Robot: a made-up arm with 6 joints.
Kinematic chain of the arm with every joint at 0, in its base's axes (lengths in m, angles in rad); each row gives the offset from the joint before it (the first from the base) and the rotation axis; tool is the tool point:
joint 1: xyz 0 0 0.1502 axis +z
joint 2: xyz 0 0 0 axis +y
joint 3: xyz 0 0 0.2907 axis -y
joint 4: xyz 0 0 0 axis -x
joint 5: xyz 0.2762 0 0 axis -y
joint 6: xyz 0 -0.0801 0 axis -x
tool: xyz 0 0 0
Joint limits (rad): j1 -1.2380..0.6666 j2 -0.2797..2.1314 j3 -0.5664..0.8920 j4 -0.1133..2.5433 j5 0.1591..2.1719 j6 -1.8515..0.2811
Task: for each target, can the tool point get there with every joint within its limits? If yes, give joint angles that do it. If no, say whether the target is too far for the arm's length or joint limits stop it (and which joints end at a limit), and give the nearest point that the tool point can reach.
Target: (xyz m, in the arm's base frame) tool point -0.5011 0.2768 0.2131
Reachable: no: joint limits stop it (at a limit: joint 1, joint 2, joint 3, joint 4) | nearest point -0.0775 -0.0193 -0.1148 | short by 0.612 m
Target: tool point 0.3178 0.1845 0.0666
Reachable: yes | joints 0.4243 0.9451 -0.4038 2.0545 0.8377 -1.6533
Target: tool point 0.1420 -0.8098 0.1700
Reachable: no: too far | nearest point 0.1377 -0.5445 0.1639 | short by 0.265 m
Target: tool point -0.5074 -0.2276 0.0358
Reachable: no: joint limits stop it (at a limit: joint 1, joint 3, joint 4) | nearest point -0.0409 -0.1252 -0.0932 | short by 0.495 m
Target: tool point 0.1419 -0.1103 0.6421
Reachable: yes | joints -0.8556 -0.0863 0.4460 2.0209 0.7704 -0.2182
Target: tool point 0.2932 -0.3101 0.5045
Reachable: yes | joints -0.8674 0.5949 0.7310 1.8620 1.5150 -1.2123
